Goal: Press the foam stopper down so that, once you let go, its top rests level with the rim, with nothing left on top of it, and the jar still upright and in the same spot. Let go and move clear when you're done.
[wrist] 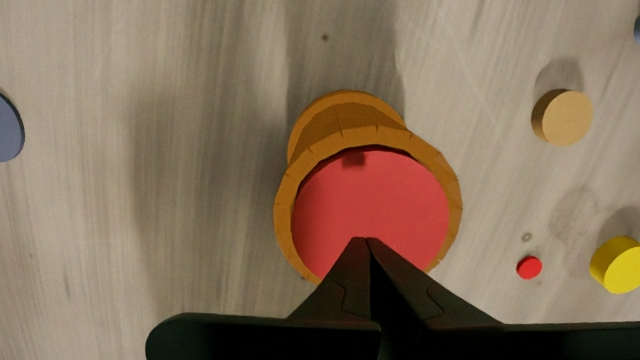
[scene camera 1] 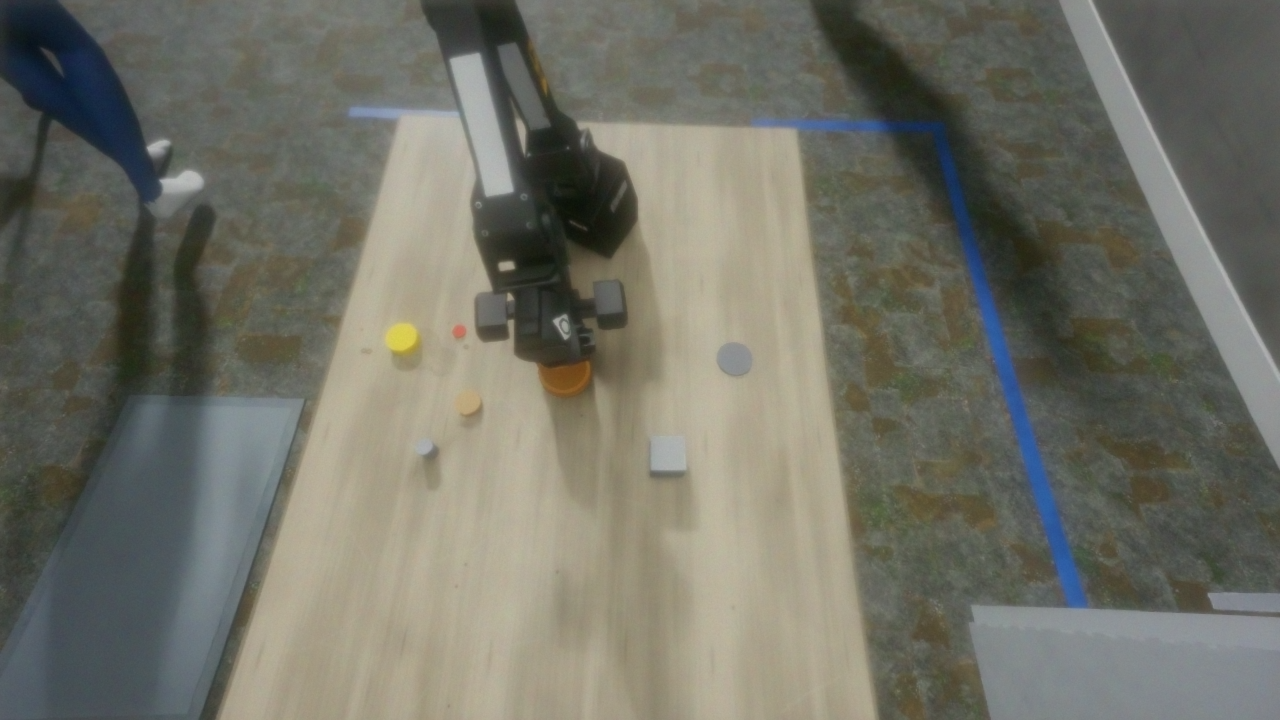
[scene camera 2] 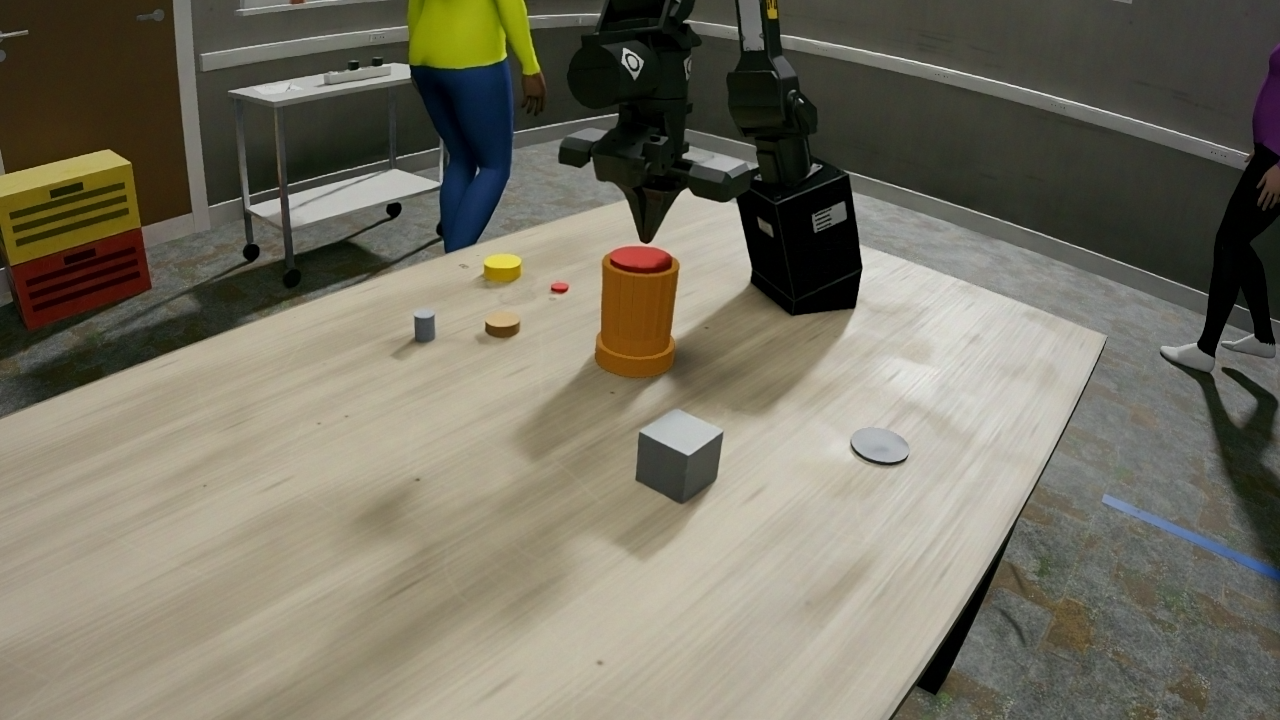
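The orange jar (scene camera 1: 565, 383) (scene camera 2: 636, 313) (wrist: 350, 132) stands upright on the table. The red foam stopper (scene camera 2: 640, 259) (wrist: 372, 200) sits in its mouth. In the scene camera 2 view its top shows slightly above the rim, with nothing lying on it. In the wrist view a thin dark gap shows along part of the rim. My gripper (scene camera 2: 646, 240) (wrist: 362, 249) is shut and empty, pointing down, with its fingertips a little above the stopper. In the scene camera 1 view the arm hides the stopper and the fingertips.
A grey cube (scene camera 1: 667, 454) (scene camera 2: 679, 454) and a flat grey disc (scene camera 1: 733, 358) (scene camera 2: 879, 445) lie on one side of the jar. A yellow disc (scene camera 1: 402, 338) (scene camera 2: 502, 266), a small red disc (scene camera 2: 559, 287), a tan disc (scene camera 2: 502, 324) and a grey cylinder (scene camera 2: 424, 325) are on the other.
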